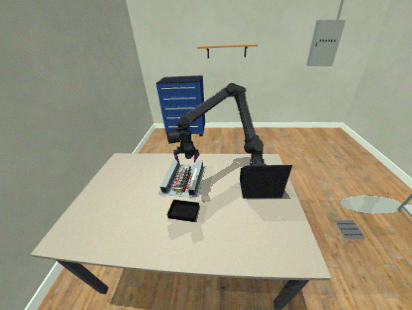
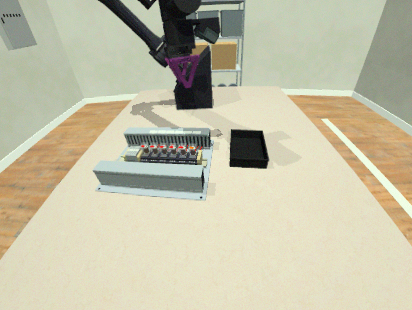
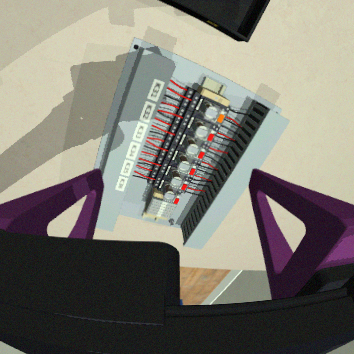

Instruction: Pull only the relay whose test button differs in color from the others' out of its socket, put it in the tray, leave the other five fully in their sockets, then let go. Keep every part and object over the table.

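Seen in the pictures: gripper, fingertip midpoint: (image 1: 186, 163) (image 2: 184, 84) (image 3: 175, 176); arm's base, origin of the base link: (image 1: 257, 167) (image 2: 186, 73).
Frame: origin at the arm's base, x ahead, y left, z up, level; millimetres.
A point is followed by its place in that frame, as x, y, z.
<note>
Six clear relays stand in a row in their sockets on a grey panel (image 1: 196, 194) @[385, 95, -151] (image 2: 150, 193) @[618, -53, -151] (image 3: 185, 70) @[457, 96, -151]. The relay with the orange test button (image 2: 193, 151) @[516, 61, -94] (image 3: 211, 112) @[495, 59, -86] is at the row's end nearest the tray; the other five, such as the relay beside it (image 3: 201, 131) @[492, 30, -86], have red buttons. The black tray (image 1: 182, 217) @[441, 288, -122] (image 2: 249, 163) @[525, 221, -136] (image 3: 220, 19) @[481, 183, -151] lies beside that end of the panel; no relay shows in it. My gripper (image 1: 186, 161) @[432, 45, 69] (image 2: 188, 85) @[432, 45, 69] (image 3: 175, 176) @[432, 45, 69] is open and empty, high above the table, towards the panel end away from the tray.
Two grey slotted wire ducts (image 2: 150, 175) @[606, -41, -96] (image 2: 167, 134) @[419, -31, -94] flank the relay row, with red and black wires between. Cream end blocks (image 3: 214, 96) @[501, 77, -113] close the row. The arm's black base block (image 1: 265, 181) @[-27, 119, -8] (image 2: 195, 97) @[93, 43, -94] stands on the table (image 1: 240, 240) @[132, 393, -154] (image 2: 250, 240) @[748, 188, -154].
</note>
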